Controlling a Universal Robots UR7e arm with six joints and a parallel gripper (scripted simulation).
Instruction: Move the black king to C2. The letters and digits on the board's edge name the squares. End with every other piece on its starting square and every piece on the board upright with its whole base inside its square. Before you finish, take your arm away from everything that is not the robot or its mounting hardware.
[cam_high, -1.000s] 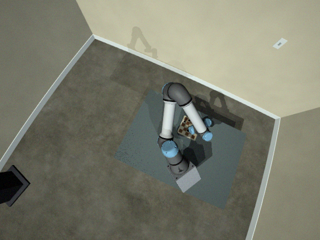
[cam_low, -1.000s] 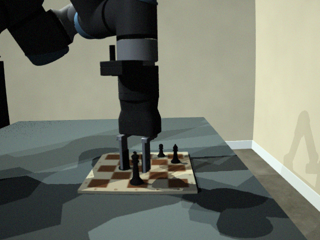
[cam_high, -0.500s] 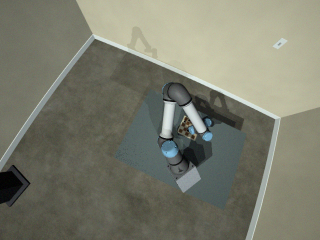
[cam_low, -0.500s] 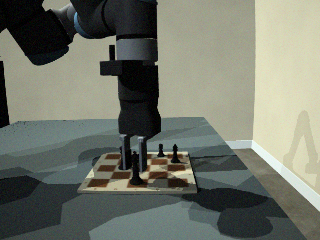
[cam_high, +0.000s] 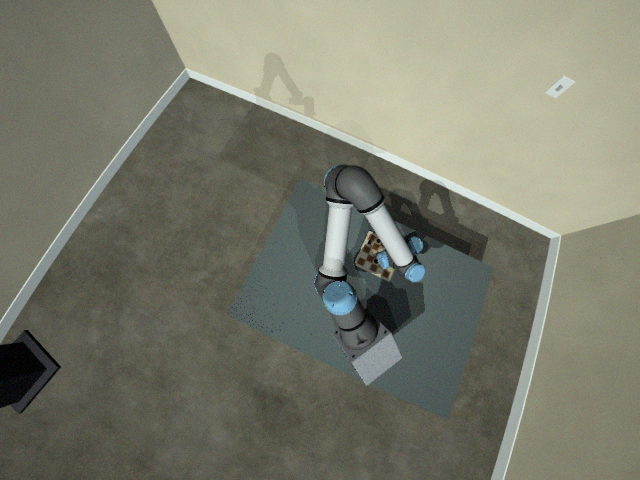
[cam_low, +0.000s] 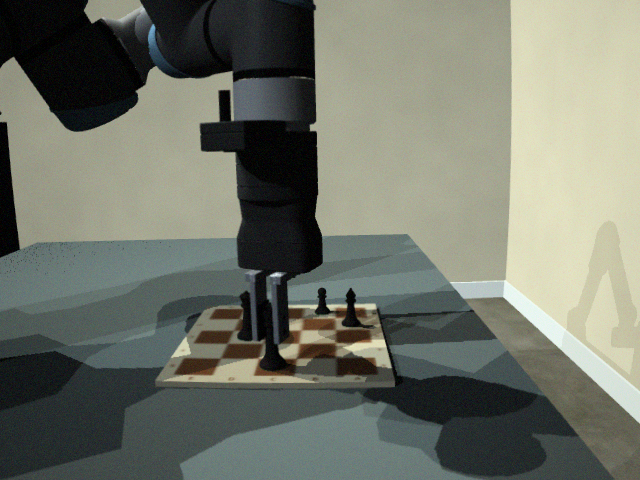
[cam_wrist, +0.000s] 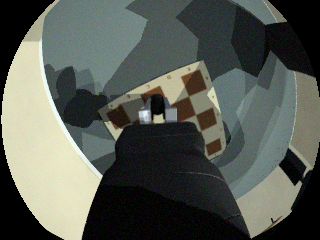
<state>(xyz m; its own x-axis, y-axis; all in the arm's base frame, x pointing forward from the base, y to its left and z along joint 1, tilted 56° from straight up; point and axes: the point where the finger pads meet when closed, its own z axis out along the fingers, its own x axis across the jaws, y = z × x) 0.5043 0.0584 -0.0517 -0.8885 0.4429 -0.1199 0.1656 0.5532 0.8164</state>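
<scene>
The black queen is 50 mm behind my hand, 70 mm to the left of it and 20 mm below it. Also, from my hand: chessboard: 10 mm behind, 70 mm to the left, 50 mm below; then black king: 10 mm below; then black bishop: 60 mm ahead, 120 mm to the left, 20 mm below.
</scene>
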